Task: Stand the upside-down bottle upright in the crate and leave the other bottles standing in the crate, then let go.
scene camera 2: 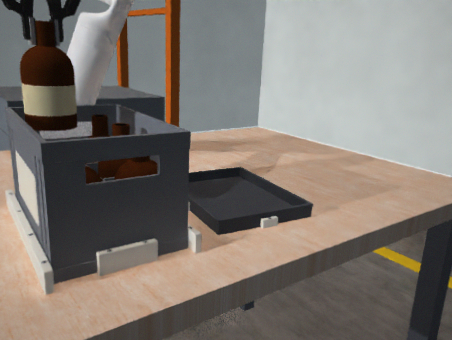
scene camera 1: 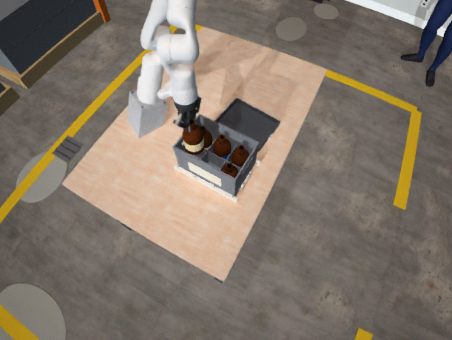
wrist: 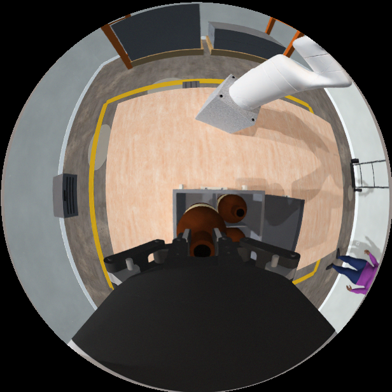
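Seen in the pictures: gripper, between the fingertips: (scene camera 2: pixel 44 45) (scene camera 1: pixel 190 127); arm's base, origin of its link: (scene camera 1: pixel 148 97).
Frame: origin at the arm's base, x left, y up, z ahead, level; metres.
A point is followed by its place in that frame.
My gripper (scene camera 1: pixel 188 125) {x -0.071, y 0.130, z 0.334 m} (scene camera 2: pixel 46 33) {x -0.071, y 0.130, z 0.334 m} (wrist: pixel 201 235) is shut on the neck of a brown bottle with a cream label (scene camera 1: pixel 194 145) {x -0.093, y 0.070, z 0.365 m} (scene camera 2: pixel 49 100) {x -0.073, y 0.054, z 0.376 m} (wrist: pixel 201 220). The bottle hangs upright, neck up, over the left end of the grey crate (scene camera 1: pixel 182 160) {x -0.128, y -0.043, z 0.317 m} (scene camera 2: pixel 120 210) {x -0.011, y -0.065, z 0.543 m} (wrist: pixel 262 212), its base about level with the rim in scene camera 2. Other brown bottles stand neck up in the crate: one behind the held bottle (scene camera 1: pixel 206 138) {x 0.001, y -0.023, z 0.335 m}, a middle one (scene camera 1: pixel 222 146) {x 0.010, y -0.019, z 0.411 m}, a right one (scene camera 1: pixel 240 156) {x 0.016, y -0.018, z 0.495 m} and a front right one (scene camera 1: pixel 230 171) {x -0.066, y -0.003, z 0.509 m}. The compartment floor under the held bottle is hidden.
A shallow dark tray (scene camera 1: pixel 248 120) {x 0.261, y -0.139, z 0.369 m} (scene camera 2: pixel 240 200) {x 0.249, y -0.139, z 0.393 m} (wrist: pixel 285 215) lies behind the crate. Pale blocks (scene camera 2: pixel 127 257) {x -0.006, y -0.127, z 0.554 m} line the crate's foot. The arm's grey base (scene camera 1: pixel 147 117) {x -0.065, y -0.039, z 0.048 m} (wrist: pixel 225 107) stands to the left in scene camera 1. A dividing wall separates the compartments.
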